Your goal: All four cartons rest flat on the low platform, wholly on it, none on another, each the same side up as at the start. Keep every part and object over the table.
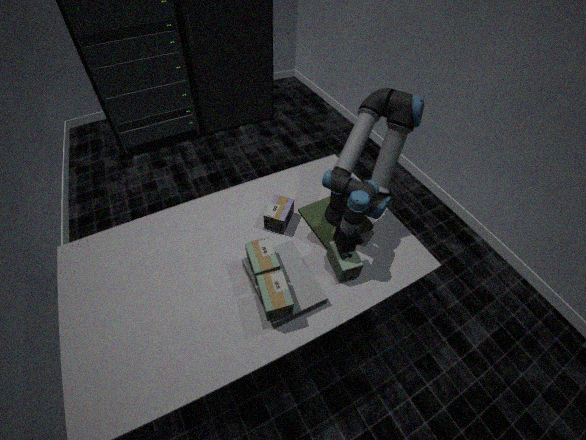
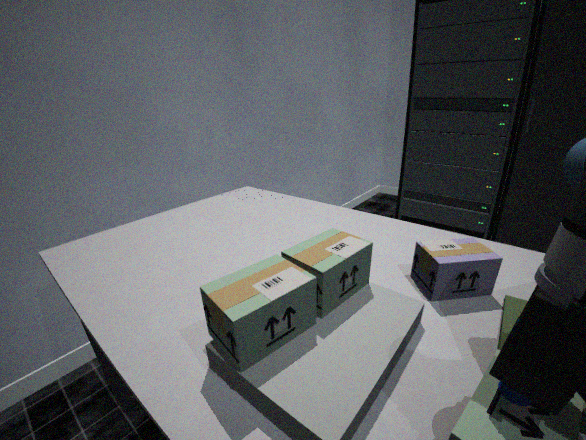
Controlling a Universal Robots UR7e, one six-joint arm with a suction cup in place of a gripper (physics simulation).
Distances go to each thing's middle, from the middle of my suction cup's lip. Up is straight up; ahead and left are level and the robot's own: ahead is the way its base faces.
Now: the low grey platform [image 2: 331, 374] 26 cm ahead of my suction cup, 5 cm to the right of it and 9 cm below it.
